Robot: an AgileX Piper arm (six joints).
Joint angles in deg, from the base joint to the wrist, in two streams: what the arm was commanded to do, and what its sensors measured. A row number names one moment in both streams.
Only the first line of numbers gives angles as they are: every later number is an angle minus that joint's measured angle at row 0.
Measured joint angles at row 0:
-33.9 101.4 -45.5 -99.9 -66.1 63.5
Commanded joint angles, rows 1 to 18:
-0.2 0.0 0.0 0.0 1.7 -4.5
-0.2 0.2 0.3 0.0 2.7 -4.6
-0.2 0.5 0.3 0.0 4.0 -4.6
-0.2 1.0 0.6 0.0 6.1 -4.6
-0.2 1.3 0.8 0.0 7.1 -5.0
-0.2 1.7 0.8 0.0 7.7 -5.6
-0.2 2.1 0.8 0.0 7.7 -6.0
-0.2 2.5 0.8 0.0 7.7 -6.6
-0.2 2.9 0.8 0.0 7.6 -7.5
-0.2 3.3 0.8 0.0 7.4 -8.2
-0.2 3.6 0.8 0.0 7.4 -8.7
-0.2 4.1 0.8 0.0 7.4 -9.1
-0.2 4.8 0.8 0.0 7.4 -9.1
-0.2 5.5 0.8 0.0 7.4 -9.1
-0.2 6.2 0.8 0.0 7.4 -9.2
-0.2 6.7 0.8 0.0 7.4 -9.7
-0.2 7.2 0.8 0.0 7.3 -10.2
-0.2 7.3 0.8 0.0 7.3 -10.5
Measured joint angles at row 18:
0.0 5.9 0.5 -0.2 7.5 -8.7
